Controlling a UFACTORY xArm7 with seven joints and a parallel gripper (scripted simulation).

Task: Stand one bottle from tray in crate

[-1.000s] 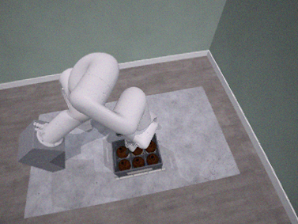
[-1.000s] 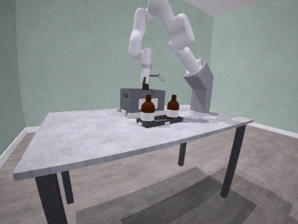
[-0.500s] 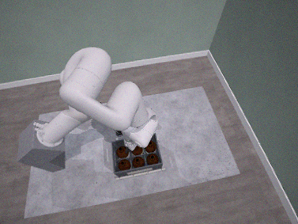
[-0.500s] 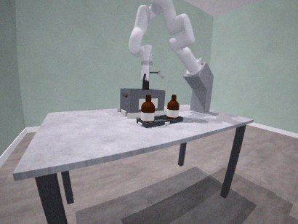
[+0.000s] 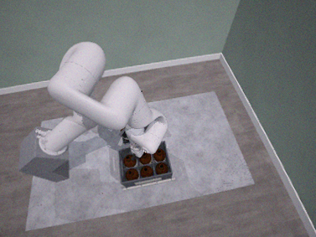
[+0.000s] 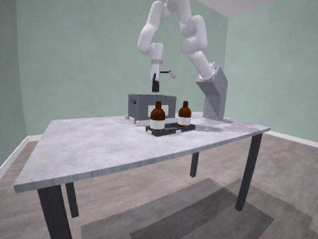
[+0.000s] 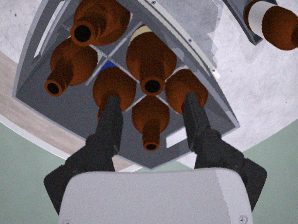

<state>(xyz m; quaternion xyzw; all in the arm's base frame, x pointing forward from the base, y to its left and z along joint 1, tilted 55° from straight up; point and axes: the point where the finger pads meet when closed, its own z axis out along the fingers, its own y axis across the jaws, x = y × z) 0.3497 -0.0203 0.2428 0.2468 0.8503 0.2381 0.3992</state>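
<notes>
The glass bottle lies 130 mm below my hand. Round my hand: grey crate: 130 mm below, 40 mm to the right, 10 mm ahead; then dark tray: 200 mm to the left, 200 mm below, 60 mm behind.
</notes>
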